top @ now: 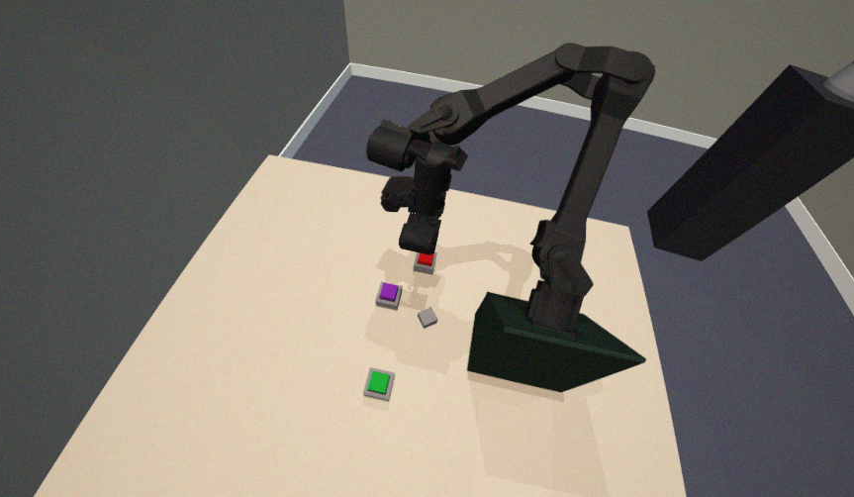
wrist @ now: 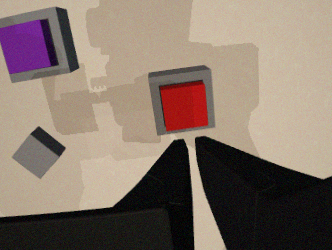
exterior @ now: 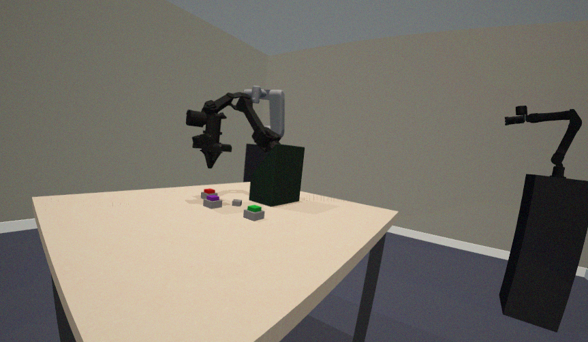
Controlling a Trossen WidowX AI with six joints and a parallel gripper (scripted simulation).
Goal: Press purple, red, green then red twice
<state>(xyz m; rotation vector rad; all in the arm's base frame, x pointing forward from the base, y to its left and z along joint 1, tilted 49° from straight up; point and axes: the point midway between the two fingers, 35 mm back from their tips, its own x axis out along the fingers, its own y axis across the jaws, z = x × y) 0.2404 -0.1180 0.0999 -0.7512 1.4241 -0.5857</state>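
Now: gripper tip 90 mm above the red button, 10 mm to the left of it and 10 mm past it. From my gripper tip the other things lie so: green button (280 mm to the left, 90 mm below); purple button (100 mm to the left, 90 mm below, 40 mm ahead); small grey block (120 mm to the left, 120 mm below, 50 mm behind).
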